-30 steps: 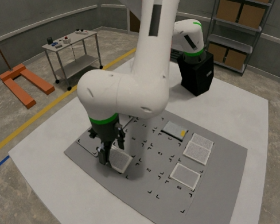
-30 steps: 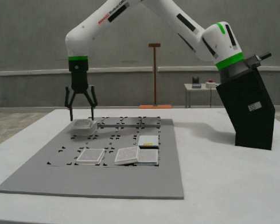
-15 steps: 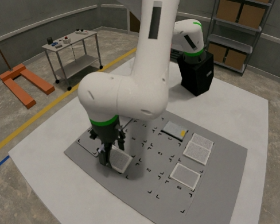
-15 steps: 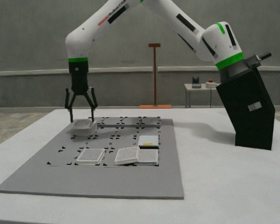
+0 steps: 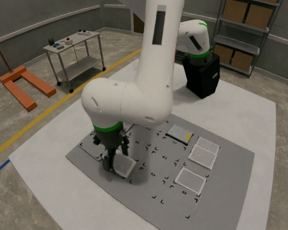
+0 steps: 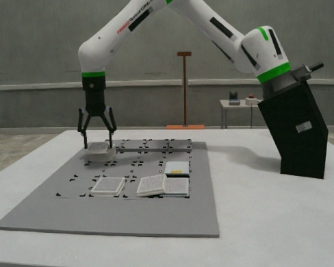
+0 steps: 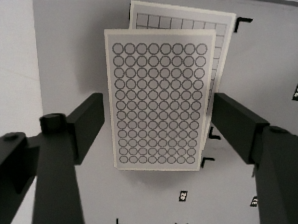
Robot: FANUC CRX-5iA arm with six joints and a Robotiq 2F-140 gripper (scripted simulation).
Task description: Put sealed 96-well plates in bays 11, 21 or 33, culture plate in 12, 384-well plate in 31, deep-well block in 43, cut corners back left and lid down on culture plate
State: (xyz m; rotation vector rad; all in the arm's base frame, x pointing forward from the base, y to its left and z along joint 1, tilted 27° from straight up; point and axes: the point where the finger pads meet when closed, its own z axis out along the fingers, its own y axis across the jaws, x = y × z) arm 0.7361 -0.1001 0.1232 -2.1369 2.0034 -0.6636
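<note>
My hand is 1 cm past the tall white block, 2 cm to the left of it and 5 cm above it. The rest, counted from my hand: plate 30 cm behind, 34 cm to the left, 6 cm below; then lid 32 cm behind, 17 cm to the left, 6 cm below; then bay label 14 cm behind, 32 cm to the left, 7 cm below.
</note>
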